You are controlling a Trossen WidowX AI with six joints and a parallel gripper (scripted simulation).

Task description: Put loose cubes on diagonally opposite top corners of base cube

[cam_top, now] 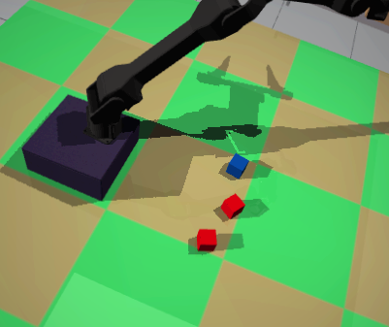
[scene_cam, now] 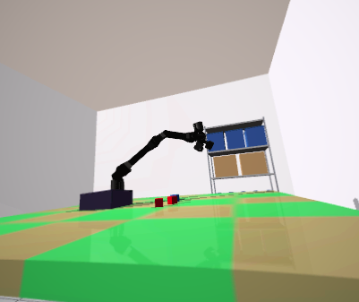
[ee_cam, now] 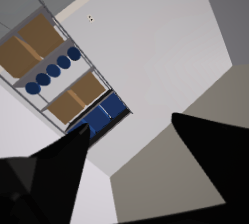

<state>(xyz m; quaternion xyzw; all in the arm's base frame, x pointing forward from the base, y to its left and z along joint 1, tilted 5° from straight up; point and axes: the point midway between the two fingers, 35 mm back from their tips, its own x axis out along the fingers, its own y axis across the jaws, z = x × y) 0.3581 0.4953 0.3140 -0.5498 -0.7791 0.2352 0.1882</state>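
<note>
The blue base cube is 50 mm behind my gripper tip, 430 mm to the right of it and 370 mm below it.
</note>
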